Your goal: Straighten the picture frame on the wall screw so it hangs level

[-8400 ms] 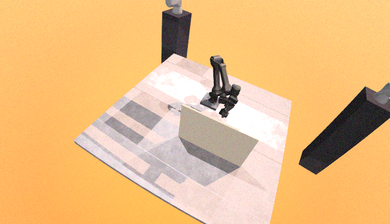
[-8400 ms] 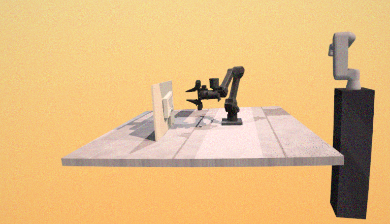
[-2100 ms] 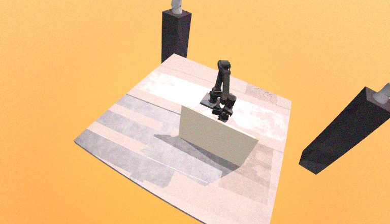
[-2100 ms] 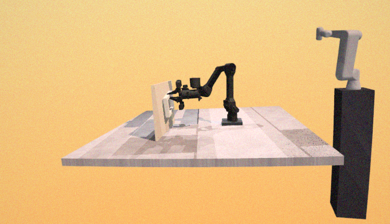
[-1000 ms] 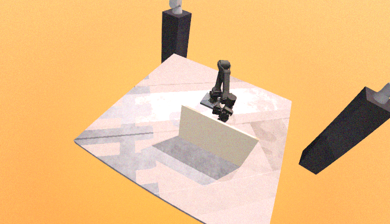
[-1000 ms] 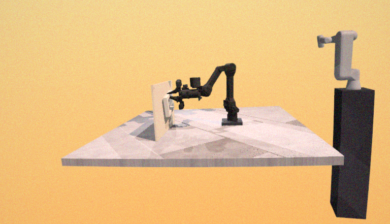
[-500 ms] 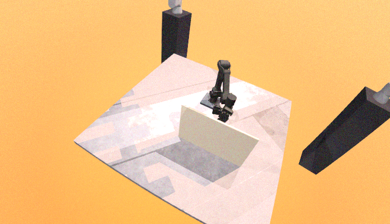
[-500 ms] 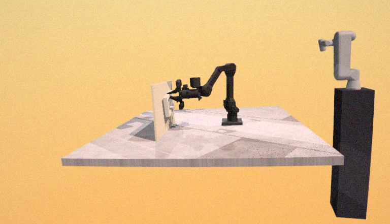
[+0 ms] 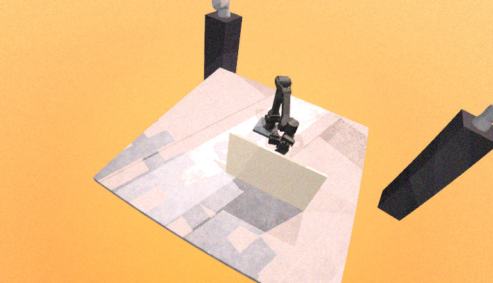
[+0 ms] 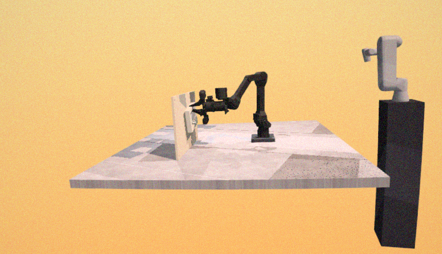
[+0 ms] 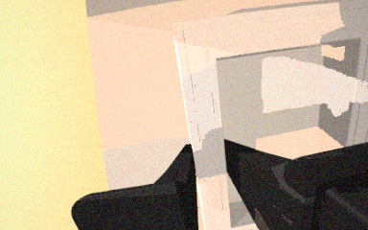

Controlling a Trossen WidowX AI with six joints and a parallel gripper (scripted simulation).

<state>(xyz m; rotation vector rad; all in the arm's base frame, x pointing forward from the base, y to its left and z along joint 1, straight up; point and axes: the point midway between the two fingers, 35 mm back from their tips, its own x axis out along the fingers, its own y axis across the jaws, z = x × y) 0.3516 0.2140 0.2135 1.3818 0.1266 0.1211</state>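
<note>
Right now the pale picture frame is 5 cm below my gripper tip and 1 cm to the right of it. From my gripper tip the other things lie so: cream wall panel 8 cm below, 1 cm ahead.
</note>
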